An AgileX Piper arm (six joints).
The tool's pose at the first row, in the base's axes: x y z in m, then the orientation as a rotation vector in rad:
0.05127, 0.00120, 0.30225, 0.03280, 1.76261, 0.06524
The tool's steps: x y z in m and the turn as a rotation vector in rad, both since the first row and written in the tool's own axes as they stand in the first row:
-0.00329, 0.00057, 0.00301, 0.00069, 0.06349, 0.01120
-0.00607, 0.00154, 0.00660, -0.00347, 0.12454, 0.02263
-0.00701, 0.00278, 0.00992, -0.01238, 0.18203, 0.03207
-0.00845, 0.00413, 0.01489, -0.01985, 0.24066, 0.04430
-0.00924, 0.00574, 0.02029, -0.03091, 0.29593, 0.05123
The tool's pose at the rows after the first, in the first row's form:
0.05485, 0.00165, 0.30494, 0.04150, 1.82601, 0.07452
0.05889, 0.00255, 0.30704, 0.04703, 1.88674, 0.08840
0.06231, 0.00382, 0.30740, 0.04738, 1.94369, 0.10521
0.06744, 0.00521, 0.30795, 0.05133, 2.00174, 0.12311
0.07287, 0.00691, 0.30779, 0.04779, 2.05628, 0.14046

